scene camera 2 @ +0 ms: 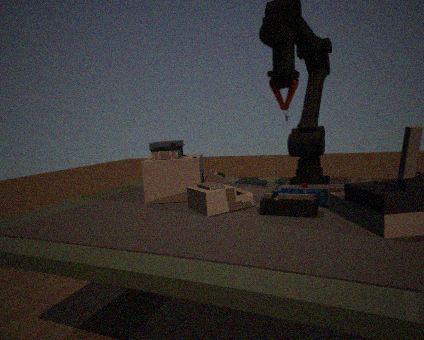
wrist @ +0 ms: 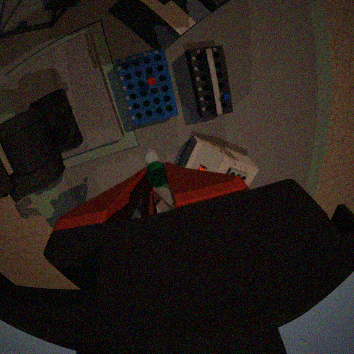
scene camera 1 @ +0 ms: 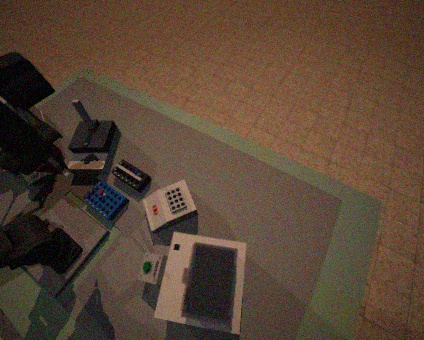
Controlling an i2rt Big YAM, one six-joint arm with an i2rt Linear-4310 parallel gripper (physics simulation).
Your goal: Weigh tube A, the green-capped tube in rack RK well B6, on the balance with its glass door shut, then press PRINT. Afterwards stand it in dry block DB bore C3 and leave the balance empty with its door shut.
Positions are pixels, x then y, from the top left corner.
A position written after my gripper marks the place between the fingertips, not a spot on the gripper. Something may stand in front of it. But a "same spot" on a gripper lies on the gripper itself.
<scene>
My gripper shows in scene camera 2, in the wrist view and in scene camera 1 (63, 170). The same spot on my gripper: (wrist: 220, 233) is (scene camera 2: 295, 75).
</scene>
